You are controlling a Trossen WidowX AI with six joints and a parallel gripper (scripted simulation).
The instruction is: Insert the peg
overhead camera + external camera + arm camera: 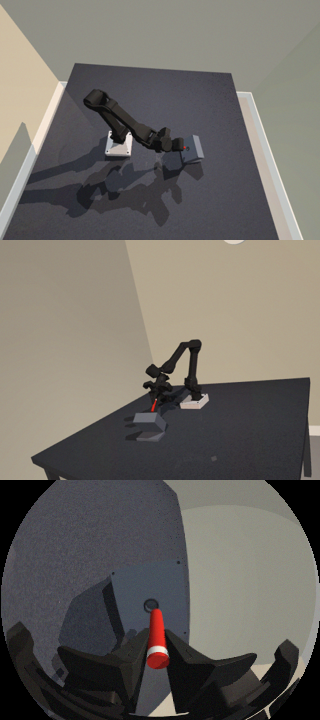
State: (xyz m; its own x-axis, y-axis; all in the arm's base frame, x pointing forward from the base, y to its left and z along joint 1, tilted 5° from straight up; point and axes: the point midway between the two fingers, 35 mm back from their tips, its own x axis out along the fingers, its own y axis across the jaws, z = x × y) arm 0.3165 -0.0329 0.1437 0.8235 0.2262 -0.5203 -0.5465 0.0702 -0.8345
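The sloped panel is 8 cm ahead of my gripper tip, 7 cm below it and 2 cm to the left of it. Also, from my gripper tip: red peg (1 cm behind, 1 cm above); low grey foot (13 cm below, 10 cm ahead, 3 cm to the left).
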